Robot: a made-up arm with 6 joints.
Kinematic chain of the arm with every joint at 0, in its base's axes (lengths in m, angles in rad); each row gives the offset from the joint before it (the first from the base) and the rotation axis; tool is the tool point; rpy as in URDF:
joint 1: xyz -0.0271 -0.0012 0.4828 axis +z
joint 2: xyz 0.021 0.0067 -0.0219 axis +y
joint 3: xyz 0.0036 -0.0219 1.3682 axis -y
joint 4: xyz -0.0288 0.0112 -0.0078 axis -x
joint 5: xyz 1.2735 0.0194 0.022 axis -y
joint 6: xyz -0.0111 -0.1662 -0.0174 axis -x
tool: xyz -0.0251 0 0.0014 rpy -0.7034 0.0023 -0.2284
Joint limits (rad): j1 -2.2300..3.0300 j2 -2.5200..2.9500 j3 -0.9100..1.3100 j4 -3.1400..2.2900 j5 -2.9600..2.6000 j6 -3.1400..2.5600
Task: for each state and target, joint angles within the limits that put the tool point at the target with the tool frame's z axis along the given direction. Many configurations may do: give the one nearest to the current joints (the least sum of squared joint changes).
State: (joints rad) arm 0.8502 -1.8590 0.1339 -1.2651 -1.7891 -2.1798
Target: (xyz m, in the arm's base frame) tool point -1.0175 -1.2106 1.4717 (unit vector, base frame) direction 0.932 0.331 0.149
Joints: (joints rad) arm 0.7969 -1.7263 0.1062 -0.9872 -1.8252 -2.3117
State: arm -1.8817 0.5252 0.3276 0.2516 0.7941 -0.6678
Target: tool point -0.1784 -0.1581 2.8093 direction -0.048 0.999 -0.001
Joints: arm -1.5651 -0.3566 0.6933 0.1551 0.6816 -0.8686
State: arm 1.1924 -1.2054 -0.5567 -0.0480 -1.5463 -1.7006
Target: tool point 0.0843 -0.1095 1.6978 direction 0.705 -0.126 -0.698
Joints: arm 0.9494 -1.0149 -0.5350 -0.7178 -1.5698 -2.3107
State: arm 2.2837 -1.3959 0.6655 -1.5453 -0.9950 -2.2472
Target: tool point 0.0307 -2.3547 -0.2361 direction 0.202 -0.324 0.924
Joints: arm 1.5631 -2.1360 1.0967 -1.3497 -0.9331 -2.0725
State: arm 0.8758 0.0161 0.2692 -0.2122 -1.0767 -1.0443
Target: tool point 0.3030 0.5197 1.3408 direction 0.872 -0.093 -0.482
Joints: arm 1.2623 -0.4416 -0.7145 -0.4562 -1.0385 -1.9947
